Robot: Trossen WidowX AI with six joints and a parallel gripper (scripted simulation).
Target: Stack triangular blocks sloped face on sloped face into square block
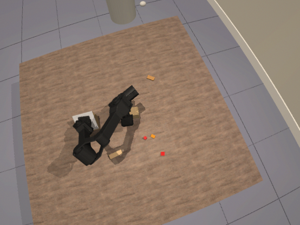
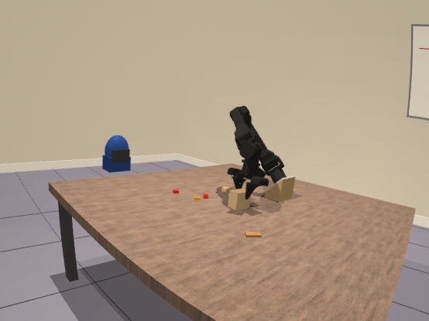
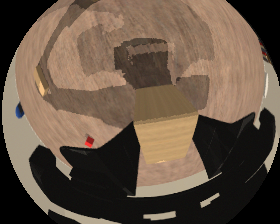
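My gripper tip is 1 cm below the triangular block and 1 cm past it. Also, from my gripper tip: tan bar 22 cm to the right, 12 cm behind, 3 cm below; then small orange cube 15 cm to the right, 11 cm ahead, 4 cm below.
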